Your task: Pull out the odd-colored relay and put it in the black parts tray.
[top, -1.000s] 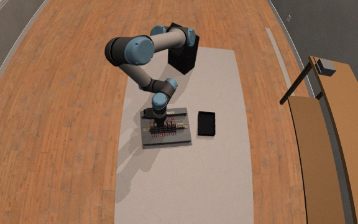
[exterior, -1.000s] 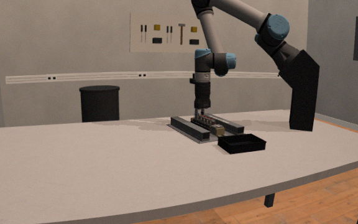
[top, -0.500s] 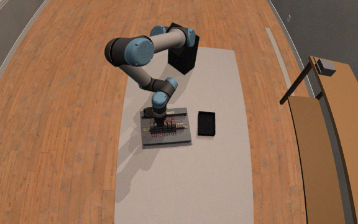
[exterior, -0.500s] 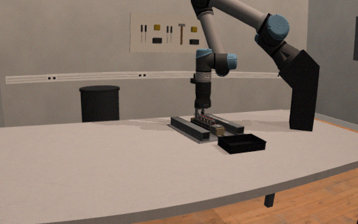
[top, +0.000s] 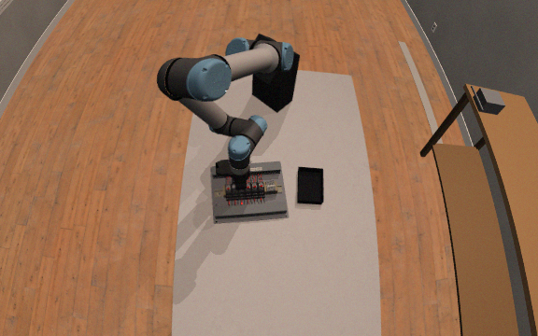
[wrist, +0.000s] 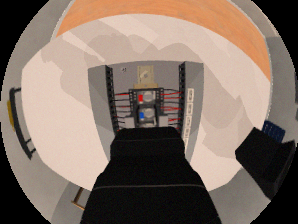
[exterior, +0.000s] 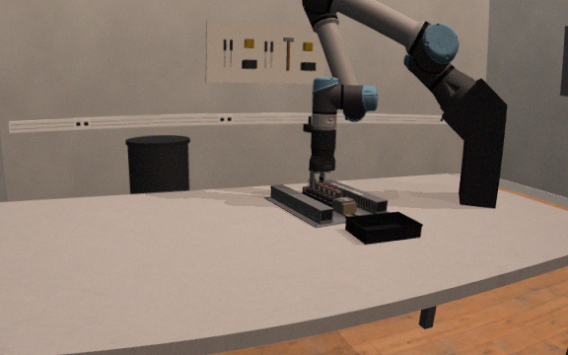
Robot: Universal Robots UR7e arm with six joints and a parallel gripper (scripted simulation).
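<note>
Right now the red-button relay is 30 mm to the right of my hand, 10 mm below it and 10 mm behind it. The rest, counted from my hand: grey relay panel 60 mm to the left, 40 mm below, 10 mm ahead; black parts tray 320 mm to the left, 50 mm ahead, 40 mm below.
</note>
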